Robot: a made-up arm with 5 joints.
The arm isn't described. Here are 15 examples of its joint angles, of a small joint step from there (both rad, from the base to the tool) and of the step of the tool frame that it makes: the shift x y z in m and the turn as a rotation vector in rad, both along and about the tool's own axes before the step.
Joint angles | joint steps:
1: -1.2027 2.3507 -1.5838 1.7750 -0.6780 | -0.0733 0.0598 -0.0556 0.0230 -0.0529
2: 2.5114 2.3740 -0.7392 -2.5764 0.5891 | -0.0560 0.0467 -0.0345 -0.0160 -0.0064
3: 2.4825 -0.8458 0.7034 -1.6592 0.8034 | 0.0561 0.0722 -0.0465 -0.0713 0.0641
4: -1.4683 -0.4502 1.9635 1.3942 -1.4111 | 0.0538 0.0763 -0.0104 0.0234 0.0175
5: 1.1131 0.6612 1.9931 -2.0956 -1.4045 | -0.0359 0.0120 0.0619 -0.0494 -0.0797
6: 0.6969 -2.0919 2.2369 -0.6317 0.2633 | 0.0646 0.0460 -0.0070 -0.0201 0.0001
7: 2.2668 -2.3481 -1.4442 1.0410 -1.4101 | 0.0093 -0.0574 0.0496 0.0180 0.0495
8: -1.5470 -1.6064 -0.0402 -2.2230 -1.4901 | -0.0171 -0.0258 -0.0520 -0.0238 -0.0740
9: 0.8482 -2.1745 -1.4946 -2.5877 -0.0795 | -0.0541 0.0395 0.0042 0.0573 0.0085
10: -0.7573 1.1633 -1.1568 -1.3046 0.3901 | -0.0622 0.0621 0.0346 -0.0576 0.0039
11: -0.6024 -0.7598 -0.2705 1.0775 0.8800 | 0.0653 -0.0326 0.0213 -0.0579 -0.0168
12: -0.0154 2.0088 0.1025 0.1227 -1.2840 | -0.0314 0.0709 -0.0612 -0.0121 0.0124
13: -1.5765 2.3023 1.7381 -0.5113 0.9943 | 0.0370 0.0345 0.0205 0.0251 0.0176
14: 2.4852 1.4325 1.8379 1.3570 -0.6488 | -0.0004 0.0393 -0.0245 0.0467 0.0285
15: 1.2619 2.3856 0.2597 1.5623 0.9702 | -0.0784 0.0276 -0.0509 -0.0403 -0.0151
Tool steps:
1: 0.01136 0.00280 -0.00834 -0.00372 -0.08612 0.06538
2: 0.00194 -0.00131 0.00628 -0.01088 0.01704 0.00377
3: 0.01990 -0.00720 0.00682 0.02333 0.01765 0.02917
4: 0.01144 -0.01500 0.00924 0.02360 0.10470 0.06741
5: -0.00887 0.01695 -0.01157 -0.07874 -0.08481 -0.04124
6: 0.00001 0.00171 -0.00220 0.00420 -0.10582 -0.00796
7: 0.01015 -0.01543 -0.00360 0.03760 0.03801 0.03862
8: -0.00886 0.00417 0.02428 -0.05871 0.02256 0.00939
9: 0.01589 -0.00135 -0.00723 0.02971 0.01534 0.05638
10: -0.02090 -0.00271 0.00257 -0.01668 -0.01526 -0.05569
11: -0.01495 -0.01244 -0.01465 0.01425 -0.00123 -0.05453
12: -0.00208 0.00105 -0.00064 0.03726 -0.00337 -0.00215
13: -0.00269 0.01778 0.02060 -0.08569 0.00005 -0.01691
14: 0.01305 -0.00783 0.00229 0.00434 0.03487 0.06082
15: -0.02363 0.00165 -0.00091 0.00509 -0.08124 -0.06121
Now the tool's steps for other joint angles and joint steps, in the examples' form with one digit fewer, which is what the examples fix.
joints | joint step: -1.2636 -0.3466 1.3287 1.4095 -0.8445 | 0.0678 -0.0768 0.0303 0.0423 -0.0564
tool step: -0.0114 0.0041 -0.0068 -0.0163 -0.0141 -0.0095
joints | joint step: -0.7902 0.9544 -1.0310 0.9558 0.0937 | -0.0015 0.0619 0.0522 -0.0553 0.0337
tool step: -0.0149 -0.0001 -0.0110 0.0662 0.1091 -0.0802
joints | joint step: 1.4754 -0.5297 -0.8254 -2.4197 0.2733 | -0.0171 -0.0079 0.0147 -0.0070 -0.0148
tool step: -0.0069 -0.0012 -0.0051 0.0070 -0.0103 -0.0106
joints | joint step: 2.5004 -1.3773 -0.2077 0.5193 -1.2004 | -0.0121 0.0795 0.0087 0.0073 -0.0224
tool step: -0.0051 -0.0022 0.0116 0.0234 0.0459 0.0340
